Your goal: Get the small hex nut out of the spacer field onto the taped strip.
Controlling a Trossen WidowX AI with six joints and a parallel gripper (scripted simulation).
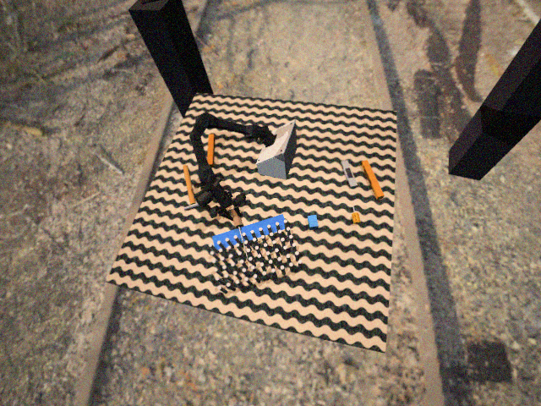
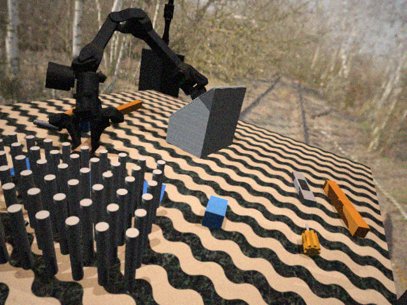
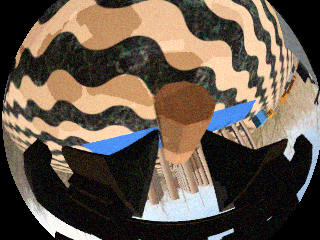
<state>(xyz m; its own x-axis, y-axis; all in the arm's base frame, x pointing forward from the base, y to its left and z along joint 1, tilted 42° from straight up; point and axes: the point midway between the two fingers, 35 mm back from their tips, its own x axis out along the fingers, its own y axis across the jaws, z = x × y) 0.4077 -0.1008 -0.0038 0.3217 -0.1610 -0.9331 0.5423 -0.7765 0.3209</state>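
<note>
The blue taped strip lies 7 cm to the left of my gripper tip, 4 cm below it and 4 cm ahead of it. Also, from my gripper tip: red-handled tool (31 cm to the right, 23 cm behind, 3 cm below); then small orange screwdriver (55 cm to the left, 17 cm behind, 2 cm below); then hook tool (9 cm ahead, 6 cm to the left, 1 cm below).
</note>
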